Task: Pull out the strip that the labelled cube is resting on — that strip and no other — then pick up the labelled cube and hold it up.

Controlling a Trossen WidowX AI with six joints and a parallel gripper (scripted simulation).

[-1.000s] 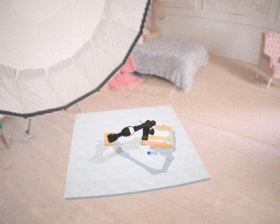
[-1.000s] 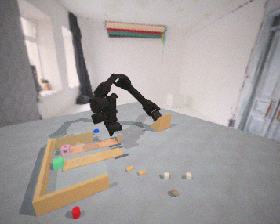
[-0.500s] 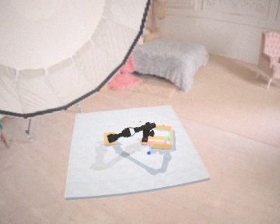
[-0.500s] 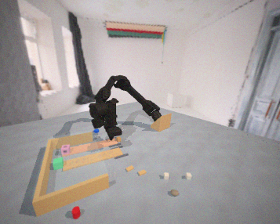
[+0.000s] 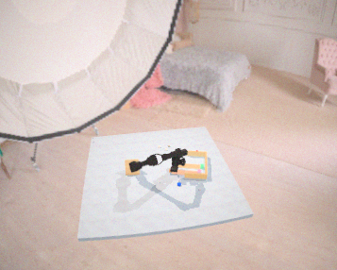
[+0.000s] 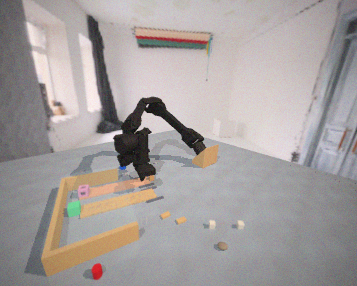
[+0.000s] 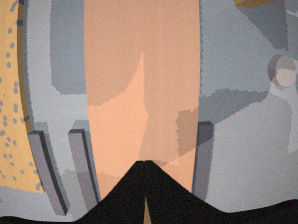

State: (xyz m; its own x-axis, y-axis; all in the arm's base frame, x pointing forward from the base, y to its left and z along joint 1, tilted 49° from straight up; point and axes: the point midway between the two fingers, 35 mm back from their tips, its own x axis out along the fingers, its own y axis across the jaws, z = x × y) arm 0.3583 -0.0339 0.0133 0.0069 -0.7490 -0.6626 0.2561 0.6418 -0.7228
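My gripper tip is now 10 cm short of the pale orange strip and 3 cm to the left of it. From my gripper tip the other things lie so: red cylinder: 25 cm to the left, 25 cm ahead; then blue cylinder: 16 cm to the right, 1 cm ahead; then pink cube: 21 cm ahead, 5 cm to the right, 1 cm above.
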